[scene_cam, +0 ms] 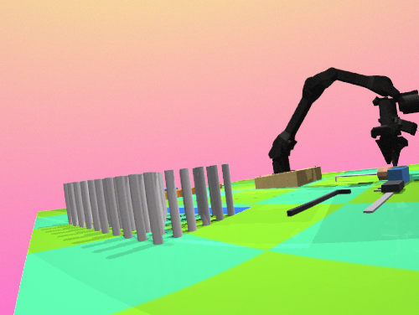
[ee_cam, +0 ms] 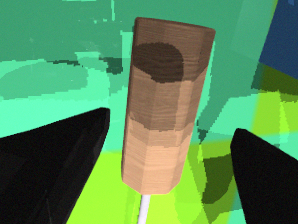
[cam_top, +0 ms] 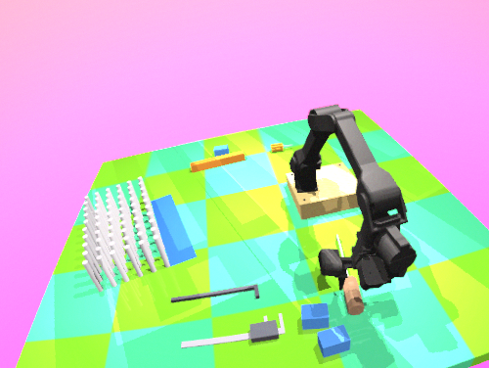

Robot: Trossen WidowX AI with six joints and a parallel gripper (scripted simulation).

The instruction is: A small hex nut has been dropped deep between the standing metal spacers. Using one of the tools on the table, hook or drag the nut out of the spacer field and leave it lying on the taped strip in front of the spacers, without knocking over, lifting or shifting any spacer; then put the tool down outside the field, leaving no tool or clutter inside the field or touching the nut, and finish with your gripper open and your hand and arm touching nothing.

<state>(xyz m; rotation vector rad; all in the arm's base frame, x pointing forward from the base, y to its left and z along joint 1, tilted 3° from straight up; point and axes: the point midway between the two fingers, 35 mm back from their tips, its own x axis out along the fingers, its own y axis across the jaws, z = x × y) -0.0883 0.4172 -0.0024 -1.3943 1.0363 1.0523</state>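
Now: gripper tip 1 cm short of the wooden-handled hook tool, 11 cm to the left of it and 3 cm above it. Also, from my gripper tip: blue taped strip 53 cm ahead, 35 cm to the right, 4 cm below; orange bar 42 cm ahead, 72 cm to the right, 2 cm below.
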